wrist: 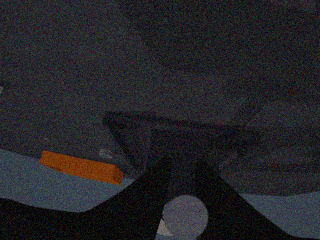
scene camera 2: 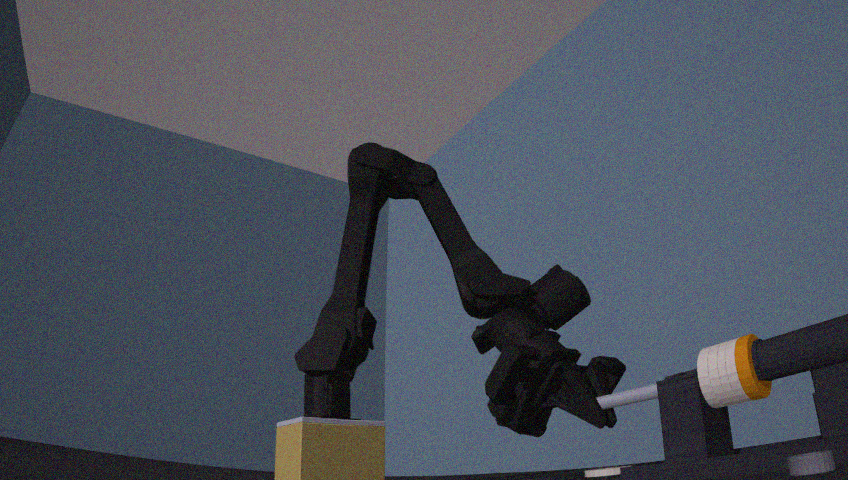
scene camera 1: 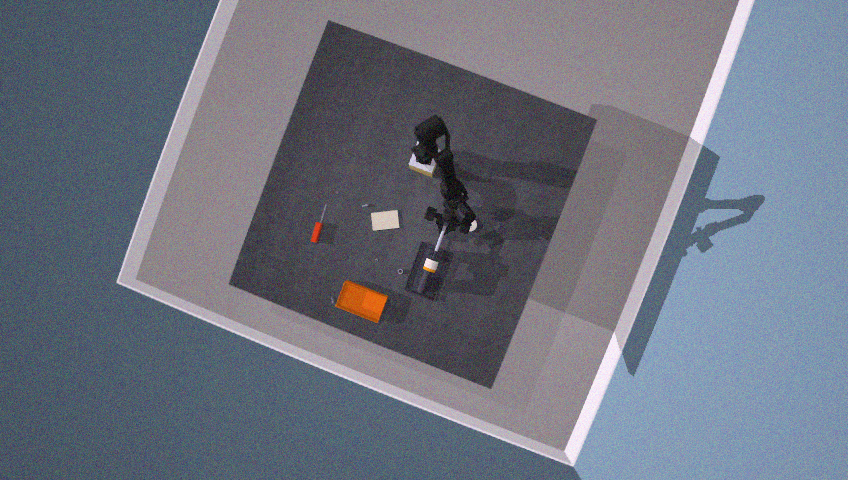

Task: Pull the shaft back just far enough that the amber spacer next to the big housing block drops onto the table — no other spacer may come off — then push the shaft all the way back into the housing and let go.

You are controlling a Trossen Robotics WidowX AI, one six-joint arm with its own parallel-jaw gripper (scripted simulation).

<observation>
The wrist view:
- my gripper: 183,167
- orange bin: 108,173
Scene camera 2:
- my gripper: 609,424
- pale grey shaft: 641,394
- amber spacer: 755,389
</observation>
